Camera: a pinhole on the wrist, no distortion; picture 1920 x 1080 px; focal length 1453.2 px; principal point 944.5 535.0 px. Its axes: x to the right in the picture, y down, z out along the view. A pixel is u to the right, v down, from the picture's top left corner.
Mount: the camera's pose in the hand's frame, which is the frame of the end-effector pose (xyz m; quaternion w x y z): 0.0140 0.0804 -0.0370 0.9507 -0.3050 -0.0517 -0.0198
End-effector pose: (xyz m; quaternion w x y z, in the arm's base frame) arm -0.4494 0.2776 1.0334 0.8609 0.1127 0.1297 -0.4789
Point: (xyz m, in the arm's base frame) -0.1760 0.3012 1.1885
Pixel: 1361.6 684.7
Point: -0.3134 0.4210 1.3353
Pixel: 378.4 209.2
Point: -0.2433 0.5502 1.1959
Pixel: outside the picture
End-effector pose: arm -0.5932 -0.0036 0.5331 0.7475 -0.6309 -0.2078 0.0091
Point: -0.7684 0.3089 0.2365
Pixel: 476.4 411.7
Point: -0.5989 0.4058 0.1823
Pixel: 1028.0 678.5
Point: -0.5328 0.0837 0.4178
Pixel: 1505.9 570.6
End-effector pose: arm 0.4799 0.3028 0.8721 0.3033 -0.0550 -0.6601 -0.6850
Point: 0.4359 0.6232 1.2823
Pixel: 1400.5 526.5
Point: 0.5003 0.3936 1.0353
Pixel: 1233.3 394.3
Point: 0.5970 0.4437 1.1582
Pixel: 923.1 1029.6
